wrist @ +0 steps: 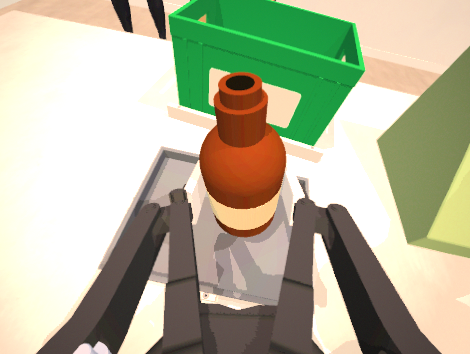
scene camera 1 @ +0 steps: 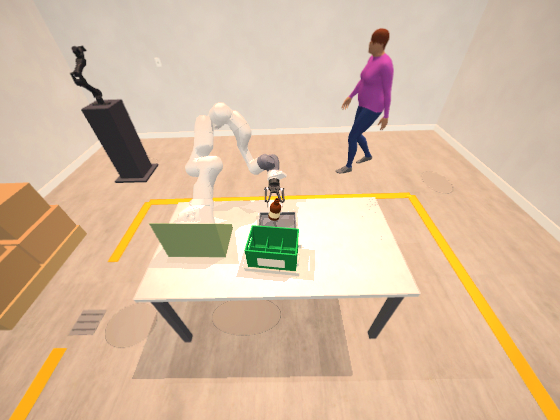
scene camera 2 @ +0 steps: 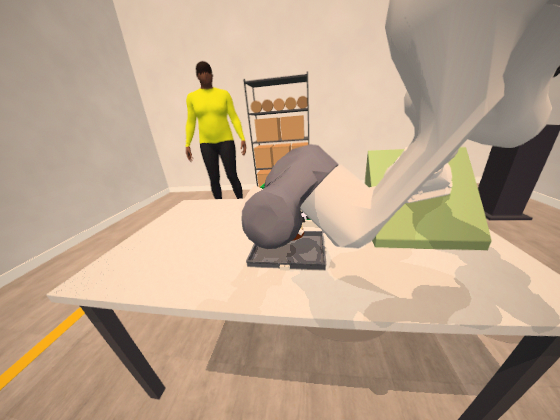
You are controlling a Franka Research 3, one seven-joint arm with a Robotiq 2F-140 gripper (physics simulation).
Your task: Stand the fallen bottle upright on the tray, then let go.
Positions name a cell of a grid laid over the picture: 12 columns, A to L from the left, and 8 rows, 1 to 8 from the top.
Observation:
In view: my gripper (wrist: G4) and a brown bottle (wrist: G4).

